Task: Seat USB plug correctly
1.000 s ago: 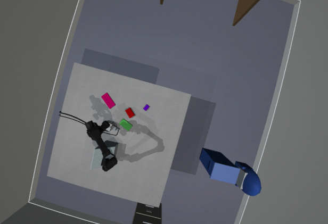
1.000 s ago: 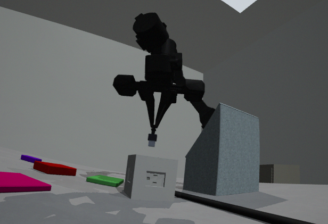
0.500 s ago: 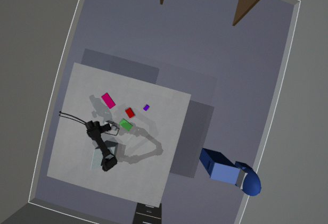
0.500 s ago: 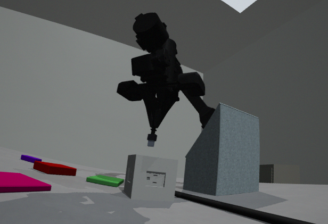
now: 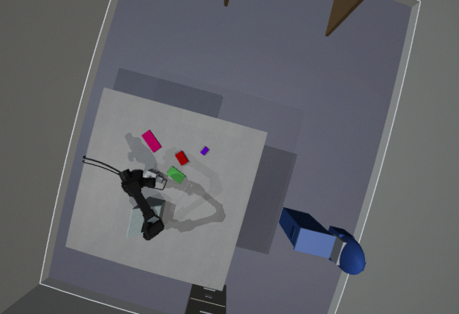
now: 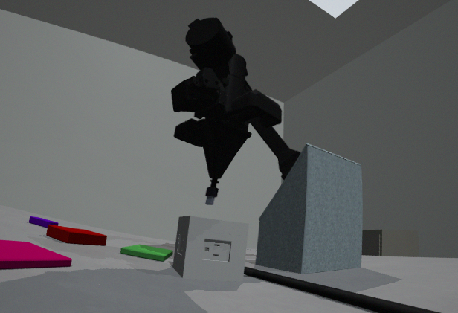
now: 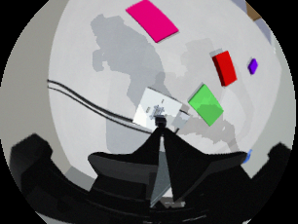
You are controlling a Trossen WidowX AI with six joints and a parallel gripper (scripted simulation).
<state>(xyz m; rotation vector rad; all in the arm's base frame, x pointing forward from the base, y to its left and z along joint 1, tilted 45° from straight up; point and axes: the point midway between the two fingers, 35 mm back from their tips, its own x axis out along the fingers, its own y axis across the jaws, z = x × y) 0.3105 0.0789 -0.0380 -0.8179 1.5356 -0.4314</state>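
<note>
Now: gripper tip 20 mm above the USB plug. The rest, counted from my gripper tip: magenta tile 240 mm ahead, 90 mm to the left, 130 mm below; green tile 40 mm ahead, 160 mm to the right, 130 mm below; red tile 180 mm ahead, 170 mm to the right, 130 mm below.
</note>
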